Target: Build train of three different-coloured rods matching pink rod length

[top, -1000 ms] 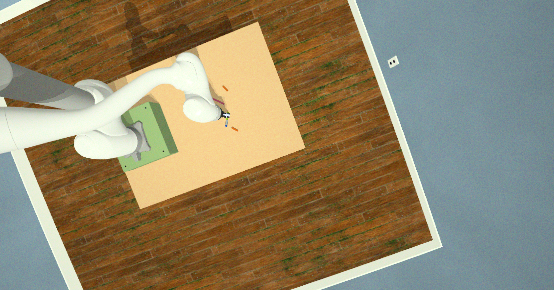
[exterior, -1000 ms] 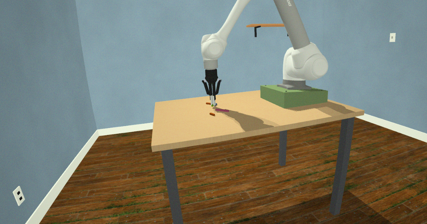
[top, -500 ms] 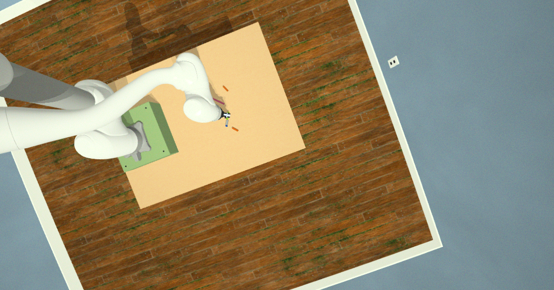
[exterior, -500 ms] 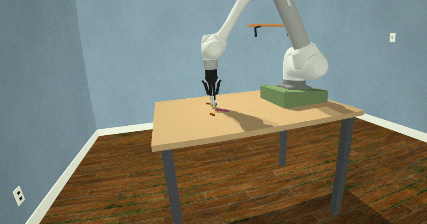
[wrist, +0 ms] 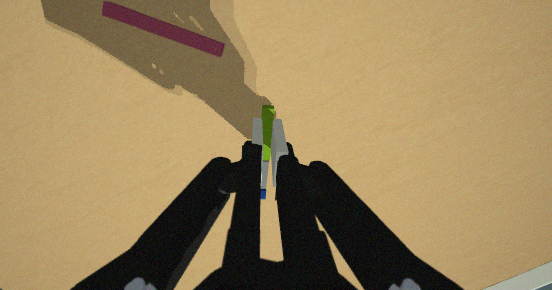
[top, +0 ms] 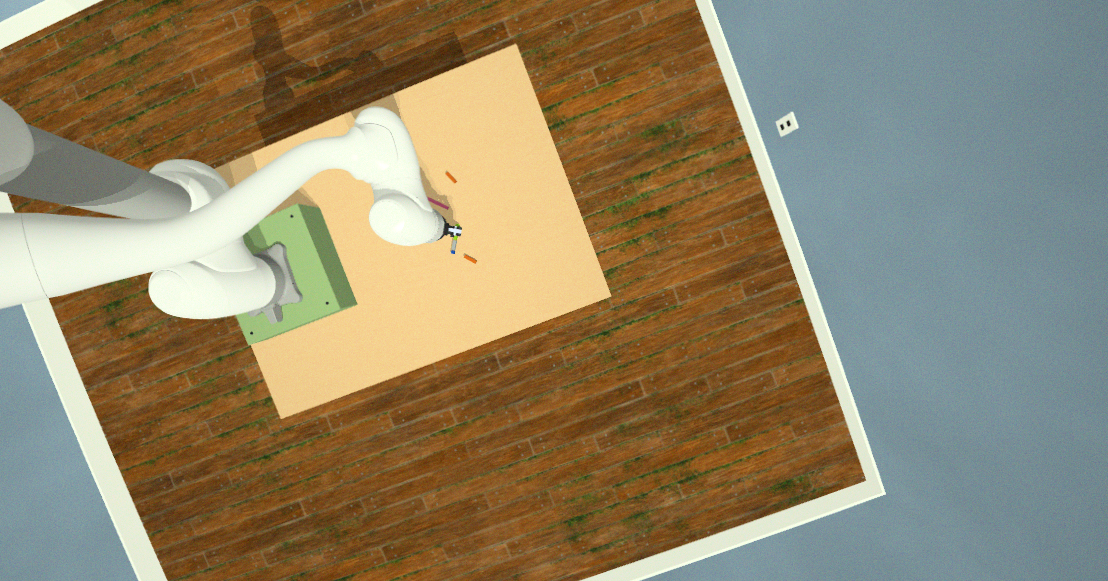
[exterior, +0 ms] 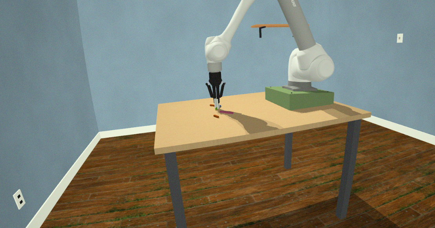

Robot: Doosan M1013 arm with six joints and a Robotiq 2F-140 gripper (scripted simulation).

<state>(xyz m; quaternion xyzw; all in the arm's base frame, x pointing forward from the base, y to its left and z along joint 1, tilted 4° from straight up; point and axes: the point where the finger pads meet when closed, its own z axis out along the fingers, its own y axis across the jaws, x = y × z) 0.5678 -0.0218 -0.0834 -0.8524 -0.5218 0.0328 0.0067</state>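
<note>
Right now my hand is 30 mm above the lime rod. From my hand the other things lie so: blue rod (60 mm to the right, 30 mm below, 30 mm behind); grey rod (40 mm to the right, 30 mm below, 20 mm behind); pink rod (110 mm to the left, 40 mm behind, 30 mm below).
</note>
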